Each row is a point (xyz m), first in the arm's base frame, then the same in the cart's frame.
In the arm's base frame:
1: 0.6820 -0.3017 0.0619
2: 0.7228 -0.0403 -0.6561
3: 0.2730 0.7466 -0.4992
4: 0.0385 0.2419 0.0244
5: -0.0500 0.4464 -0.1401
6: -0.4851 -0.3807 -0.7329
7: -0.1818 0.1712 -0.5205
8: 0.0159 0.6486 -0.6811
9: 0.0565 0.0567 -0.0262
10: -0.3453 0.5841 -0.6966
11: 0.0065 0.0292 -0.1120
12: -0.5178 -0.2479 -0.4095
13: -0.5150 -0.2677 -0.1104
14: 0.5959 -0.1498 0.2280
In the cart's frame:
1: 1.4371 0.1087 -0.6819
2: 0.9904 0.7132 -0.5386
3: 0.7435 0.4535 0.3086
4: 0.9203 -0.1795 -0.0812
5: 0.7421 -0.0774 0.1046
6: 0.0370 -0.0792 -0.7484
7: 0.3965 0.0653 -0.2084
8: 0.4318 0.4019 0.2138
9: 0.9033 -0.1654 -0.2728
10: 0.1511 0.1665 0.1888
11: 0.8096 -0.1399 -0.3072
12: 0.2236 -0.3136 -0.5653
13: 0.4232 -0.5358 -0.5397
14: 1.4796 -0.0410 -0.4978

